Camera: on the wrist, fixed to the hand. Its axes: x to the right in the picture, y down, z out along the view.
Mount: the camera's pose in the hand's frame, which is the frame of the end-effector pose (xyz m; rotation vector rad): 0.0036 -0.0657 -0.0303 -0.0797 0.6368 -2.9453
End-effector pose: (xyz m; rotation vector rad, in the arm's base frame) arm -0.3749 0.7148 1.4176 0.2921 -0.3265 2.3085
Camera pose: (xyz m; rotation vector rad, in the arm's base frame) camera -0.3328 0.7709 1.3997 -0.1409 0.3289 -0.6079
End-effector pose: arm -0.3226 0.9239 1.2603 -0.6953 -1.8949 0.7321
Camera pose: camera -0.3066 0.8891 1.3218 1.6173 -0.5717 -1.2855
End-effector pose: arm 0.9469 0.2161 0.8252 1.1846 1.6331 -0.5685
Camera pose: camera 0.8745 0.2151 0.8225 1.5476 -1.6552 0.9974
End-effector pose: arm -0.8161 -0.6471 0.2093 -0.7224 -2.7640 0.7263
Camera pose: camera -0.8369 -0.6828 0.2688 2.0912 -0.7049 -0.3853
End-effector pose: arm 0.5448 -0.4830 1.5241 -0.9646 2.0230 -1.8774
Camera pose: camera 0.5454 -0.4587 1.5923 1.2147 0.5127 0.4288
